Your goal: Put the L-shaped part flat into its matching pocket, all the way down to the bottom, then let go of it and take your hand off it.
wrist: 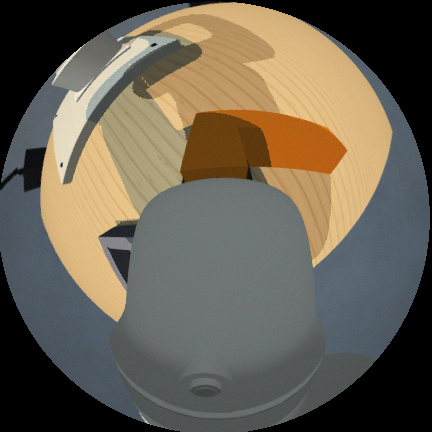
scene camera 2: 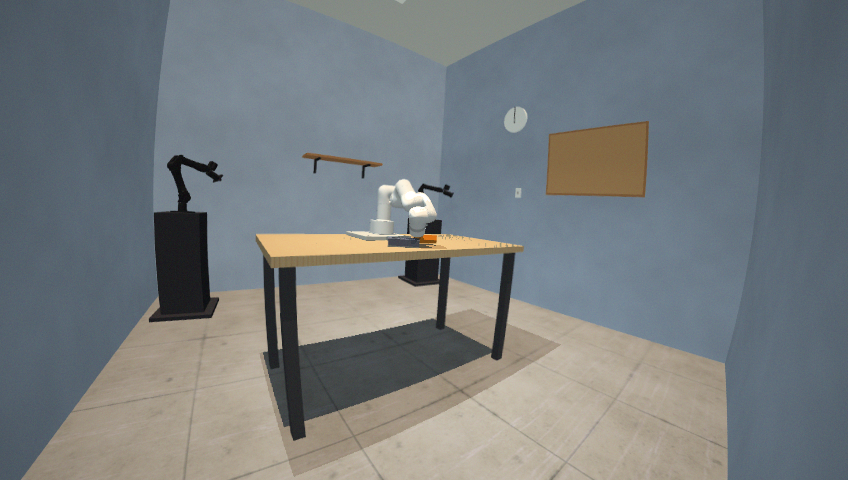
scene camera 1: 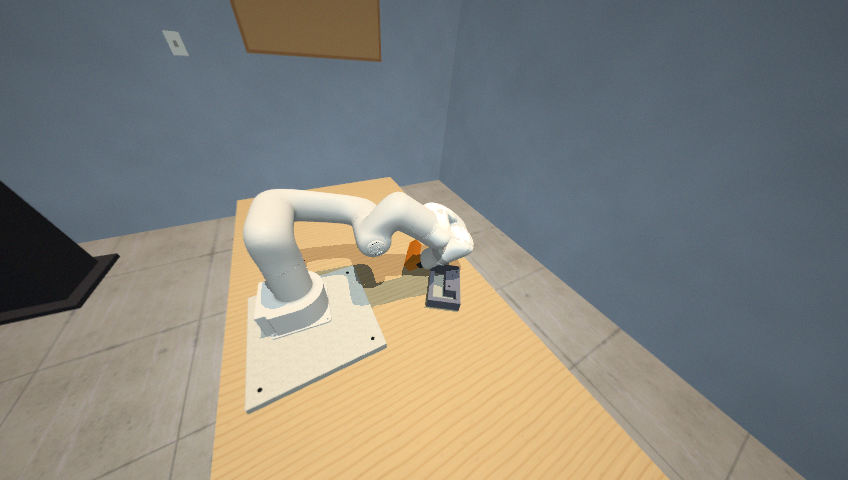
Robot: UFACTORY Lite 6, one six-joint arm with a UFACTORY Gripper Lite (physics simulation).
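Pixels of known places: hand, tool point: point(wrist: 217, 185) point(scene camera 2: 417, 235) point(scene camera 1: 421, 261); arm's base, link origin: point(scene camera 2: 382, 233) point(scene camera 1: 303, 308).
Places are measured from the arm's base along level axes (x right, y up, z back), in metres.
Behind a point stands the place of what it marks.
The orange L-shaped part point(scene camera 1: 411, 259) @[z -0.317, x -0.050, y 0.025 m] point(scene camera 2: 428, 239) @[z -0.359, x -0.088, y 0.008 m] point(wrist: 300, 142) @[z -0.346, x -0.089, y 0.024 m] is held in my gripper point(scene camera 1: 420, 265) point(wrist: 217, 175) @[z -0.342, x -0.031, y 0.024 m], whose black fingertips show at its near end in the wrist view. The grey gripper body hides part of it. The hand is tilted strongly, and the part is beside the block, outside the pocket. How far it is above the table is hard to tell. The dark grey block point(scene camera 1: 442, 306) @[z -0.344, x 0.120, y -0.006 m] point(scene camera 2: 402, 242) @[z -0.416, x 0.086, y 0.002 m] point(wrist: 118, 243) @[z -0.330, x 0.071, y 0.016 m] with the pocket point(scene camera 1: 439, 286) @[z -0.372, x 0.049, y -0.015 m] lies on the table, just in front of the hand in scene camera 1. The gripper body hides much of the block in the wrist view.
The wooden table point(scene camera 1: 464, 380) @[z -0.310, x 0.299, y -0.020 m] point(scene camera 2: 333, 246) @[z -0.367, x 0.381, y -0.020 m] carries the pale base plate point(scene camera 1: 333, 350) @[z -0.057, x 0.139, y 0.002 m] point(wrist: 65, 145) @[z -0.129, x 0.116, y 0.002 m] under the arm's base. The table's edge runs close past the far side of the block. Dark arms on black pedestals point(scene camera 2: 181, 261) stand away from the table.
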